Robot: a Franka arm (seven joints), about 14 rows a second.
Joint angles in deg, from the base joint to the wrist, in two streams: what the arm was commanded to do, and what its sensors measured. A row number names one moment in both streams.
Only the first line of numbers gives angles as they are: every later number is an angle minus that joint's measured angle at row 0.
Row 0, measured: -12.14 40.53 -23.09 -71.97 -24.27 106.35 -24.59
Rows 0 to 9, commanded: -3.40 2.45 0.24 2.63 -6.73 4.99 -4.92; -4.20 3.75 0.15 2.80 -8.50 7.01 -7.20; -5.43 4.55 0.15 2.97 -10.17 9.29 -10.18; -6.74 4.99 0.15 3.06 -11.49 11.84 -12.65; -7.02 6.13 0.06 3.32 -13.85 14.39 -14.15; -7.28 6.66 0.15 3.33 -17.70 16.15 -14.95; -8.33 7.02 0.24 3.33 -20.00 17.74 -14.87; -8.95 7.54 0.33 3.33 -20.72 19.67 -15.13; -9.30 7.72 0.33 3.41 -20.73 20.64 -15.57; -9.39 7.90 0.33 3.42 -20.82 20.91 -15.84
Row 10, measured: -8.44 6.64 -0.02 0.62 -19.09 20.24 -14.57
